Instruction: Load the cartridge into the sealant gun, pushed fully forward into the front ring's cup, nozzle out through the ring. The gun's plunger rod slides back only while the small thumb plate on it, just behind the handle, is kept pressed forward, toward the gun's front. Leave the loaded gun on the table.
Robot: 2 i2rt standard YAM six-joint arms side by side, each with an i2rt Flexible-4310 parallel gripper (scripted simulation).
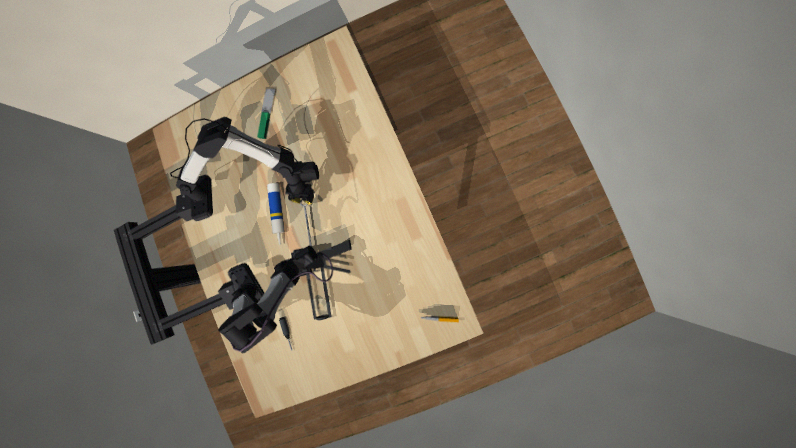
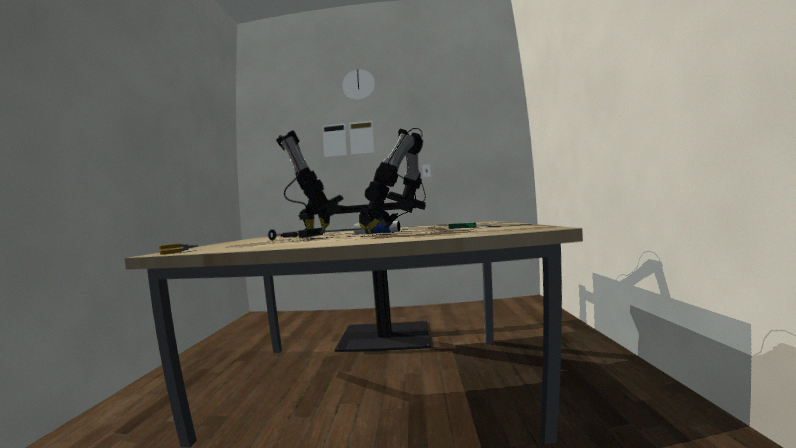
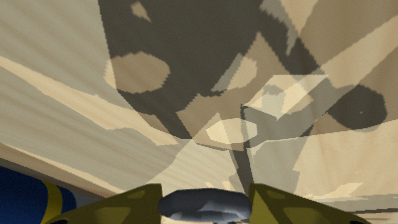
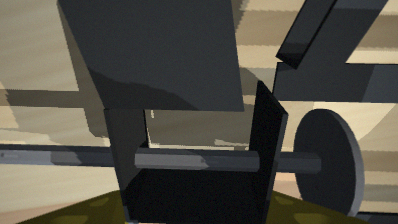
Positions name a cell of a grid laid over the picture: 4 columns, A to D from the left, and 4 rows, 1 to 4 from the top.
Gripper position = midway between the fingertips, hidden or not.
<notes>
I see my left gripper (image 3: C4), my right gripper (image 4: B4) and a sealant gun (image 4: B2).
</notes>
